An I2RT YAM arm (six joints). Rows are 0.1 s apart.
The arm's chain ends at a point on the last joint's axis. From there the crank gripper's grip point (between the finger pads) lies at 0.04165 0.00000 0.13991 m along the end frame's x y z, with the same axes.
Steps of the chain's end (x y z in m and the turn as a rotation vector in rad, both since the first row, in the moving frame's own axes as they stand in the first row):
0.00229 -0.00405 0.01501 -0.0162 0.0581 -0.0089
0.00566 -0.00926 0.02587 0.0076 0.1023 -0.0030
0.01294 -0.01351 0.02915 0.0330 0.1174 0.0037
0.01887 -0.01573 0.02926 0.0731 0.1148 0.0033
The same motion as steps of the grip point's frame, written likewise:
0.01035 -0.00221 0.01234 -0.0162 0.0581 -0.0089
0.01973 -0.01045 0.02088 0.0076 0.1023 -0.0030
0.02905 -0.01785 0.02324 0.0330 0.1174 0.0037
0.03462 -0.02559 0.02320 0.0731 0.1148 0.0033

